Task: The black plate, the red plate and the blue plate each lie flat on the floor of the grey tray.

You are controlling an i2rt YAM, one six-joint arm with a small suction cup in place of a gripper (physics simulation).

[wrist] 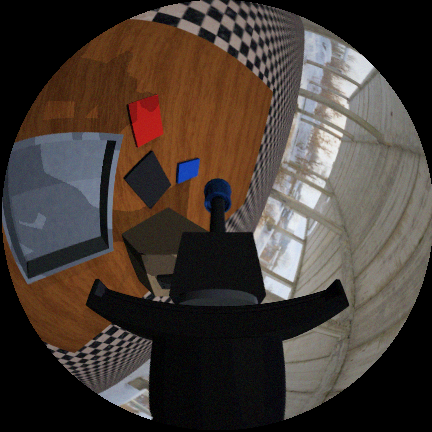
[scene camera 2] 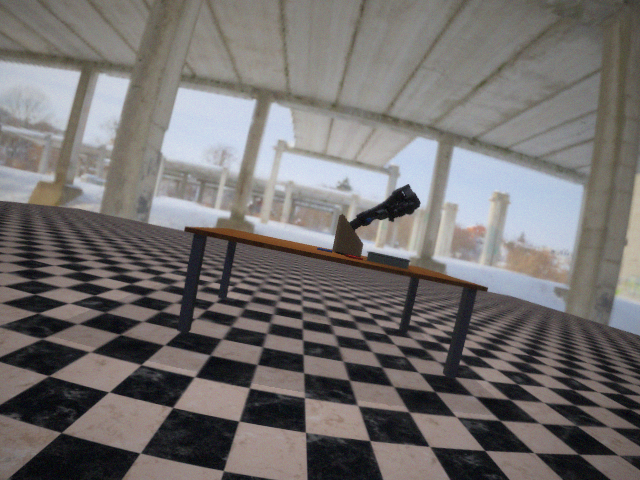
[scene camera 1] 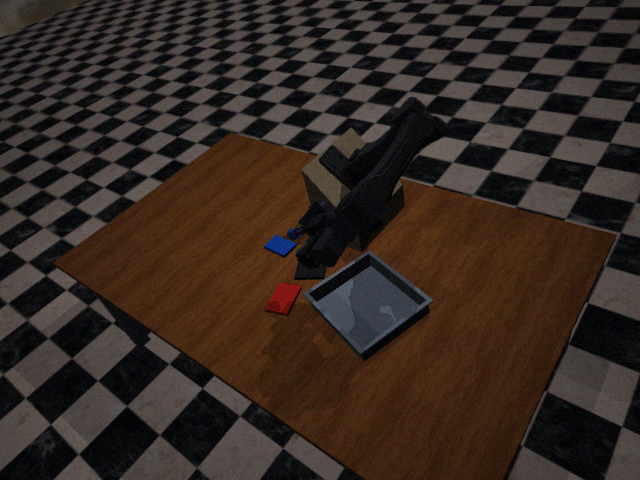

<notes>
My suction cup (wrist: 216,185) carries nothing. The cup is 23 cm from the middle of a red plate (scene camera 1: 285,295), above it. The table carries a black plate (wrist: 147,179) and a grey tray (scene camera 1: 368,303).
The red plate shows as well in the wrist view (wrist: 144,117). The grey tray also shows in the wrist view (wrist: 64,205).
</notes>
